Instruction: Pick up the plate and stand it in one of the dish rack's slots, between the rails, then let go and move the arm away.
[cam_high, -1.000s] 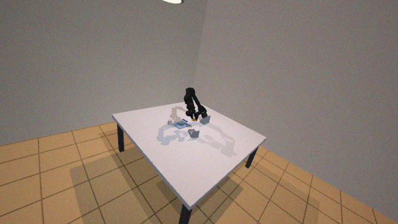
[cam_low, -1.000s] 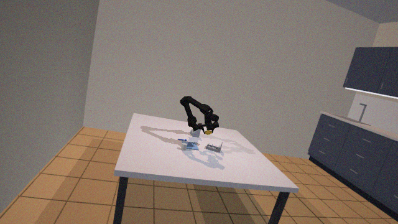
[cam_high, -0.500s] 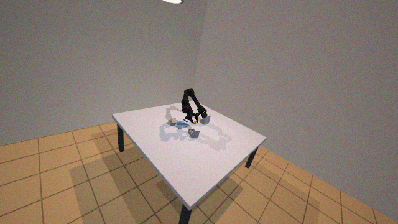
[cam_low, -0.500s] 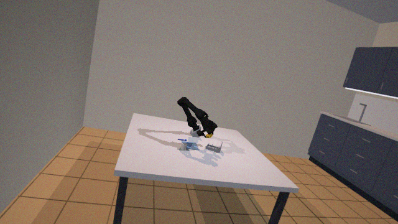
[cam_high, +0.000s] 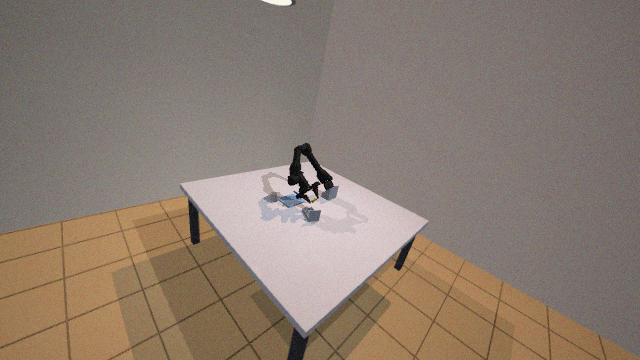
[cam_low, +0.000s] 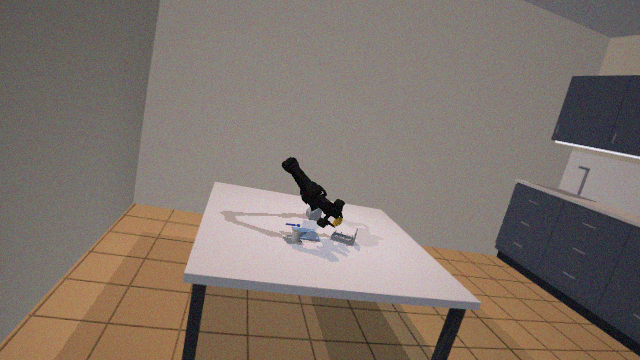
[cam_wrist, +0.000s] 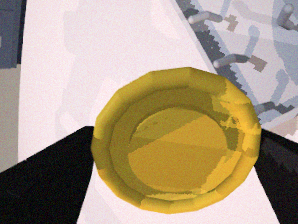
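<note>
Now: gripper tip 5 cm short of the grey dish rack, 4 cm to the right of it and 6 cm above it. From my gripper tip the other things lie so: blue mat: 6 cm ahead, 18 cm to the right, 8 cm below; then yellow plate: 1 cm to the right.
</note>
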